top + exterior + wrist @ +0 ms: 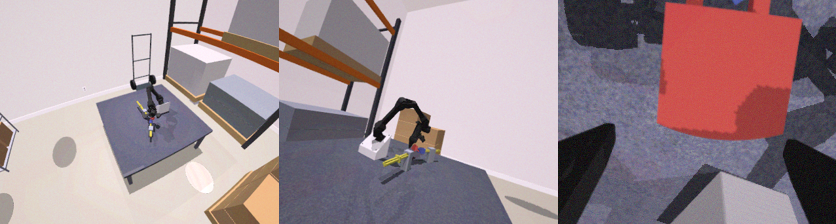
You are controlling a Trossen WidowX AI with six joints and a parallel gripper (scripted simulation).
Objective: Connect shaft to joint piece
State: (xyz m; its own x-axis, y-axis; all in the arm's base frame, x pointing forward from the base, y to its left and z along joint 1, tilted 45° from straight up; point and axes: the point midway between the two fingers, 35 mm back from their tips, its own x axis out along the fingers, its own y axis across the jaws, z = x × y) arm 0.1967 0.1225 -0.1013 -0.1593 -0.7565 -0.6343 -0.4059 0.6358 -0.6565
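Right now my gripper tip is 40 mm short of the red joint piece and 20 mm to the right of it.
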